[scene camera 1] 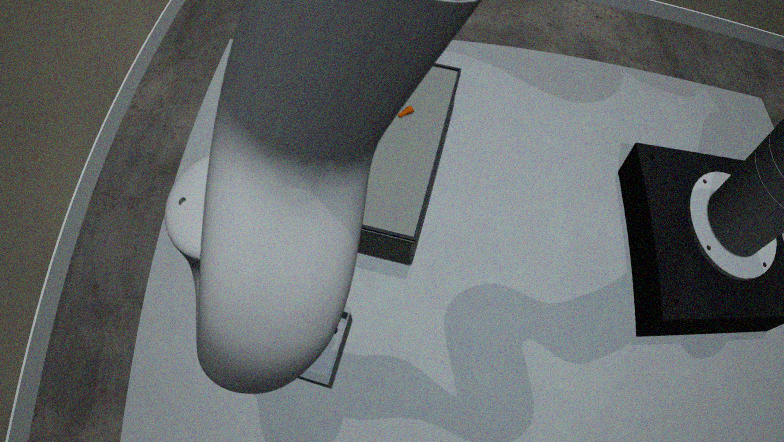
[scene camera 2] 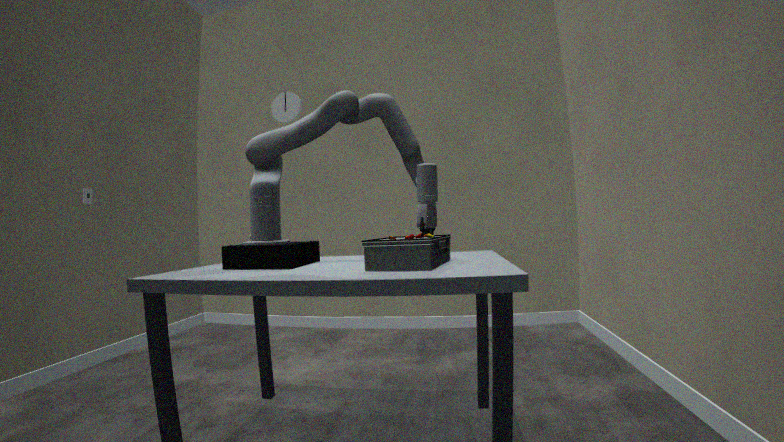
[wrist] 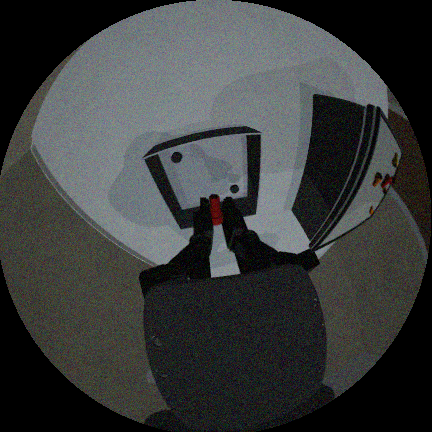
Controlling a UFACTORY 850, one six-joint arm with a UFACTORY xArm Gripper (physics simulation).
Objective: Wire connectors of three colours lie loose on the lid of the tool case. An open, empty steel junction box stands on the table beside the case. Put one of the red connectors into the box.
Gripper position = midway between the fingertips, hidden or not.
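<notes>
I can see a tool case (scene camera 2: pixel 419 254), and the wrist view shows me the case (wrist: pixel 349 143) as well. There is a steel junction box (wrist: pixel 226 161) here too, and with it my own gripper (wrist: pixel 214 208).
</notes>
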